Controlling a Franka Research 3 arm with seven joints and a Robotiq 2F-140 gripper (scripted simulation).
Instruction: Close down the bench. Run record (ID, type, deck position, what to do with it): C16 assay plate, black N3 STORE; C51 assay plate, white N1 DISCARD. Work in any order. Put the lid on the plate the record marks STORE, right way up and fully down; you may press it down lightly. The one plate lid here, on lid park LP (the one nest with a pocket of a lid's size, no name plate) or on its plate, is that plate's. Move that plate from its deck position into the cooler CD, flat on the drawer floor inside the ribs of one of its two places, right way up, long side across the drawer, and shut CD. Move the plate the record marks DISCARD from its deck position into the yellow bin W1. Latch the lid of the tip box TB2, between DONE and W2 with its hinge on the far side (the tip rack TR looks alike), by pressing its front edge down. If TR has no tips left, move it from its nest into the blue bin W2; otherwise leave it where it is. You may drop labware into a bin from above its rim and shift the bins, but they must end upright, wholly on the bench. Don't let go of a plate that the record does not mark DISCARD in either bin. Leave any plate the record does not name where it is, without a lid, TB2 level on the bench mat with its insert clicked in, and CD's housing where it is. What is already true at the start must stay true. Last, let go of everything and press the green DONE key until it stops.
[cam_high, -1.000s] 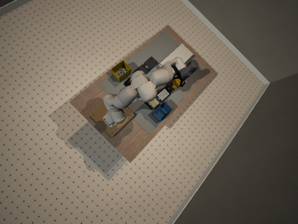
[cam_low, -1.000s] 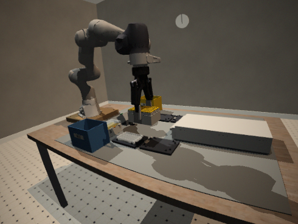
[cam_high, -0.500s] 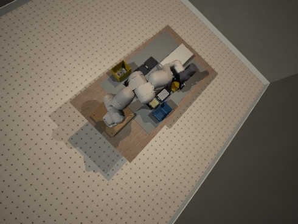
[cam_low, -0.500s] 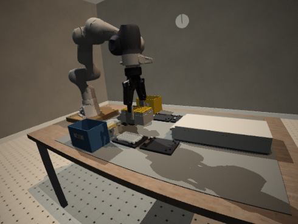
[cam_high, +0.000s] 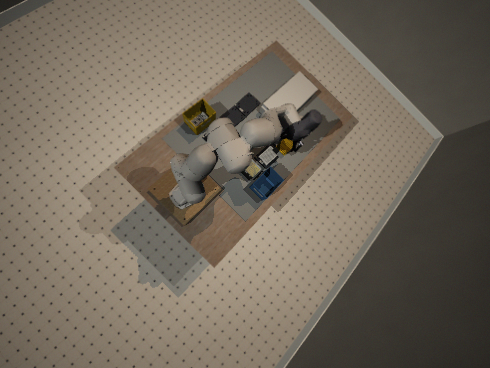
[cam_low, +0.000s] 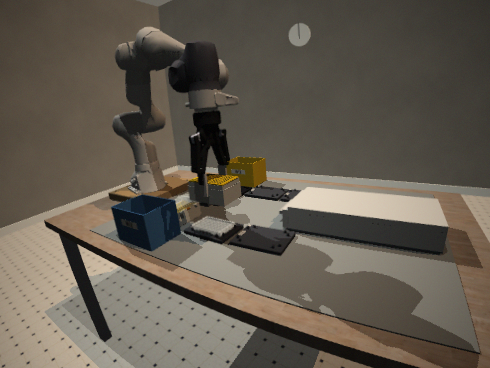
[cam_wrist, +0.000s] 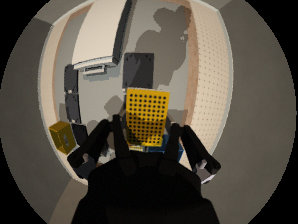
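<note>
My gripper is now 220 mm past the blue bin W2, 150 mm above it and 120 mm to the left of it. From my hand the other things lie so: tip box TB2: 230 mm behind, 140 mm below, 30 mm to the left; then tip rack TR: 10 mm to the right, 10 mm below, 10 mm behind; then tip box lid: 230 mm behind, 130 mm below, 30 mm to the left.
</note>
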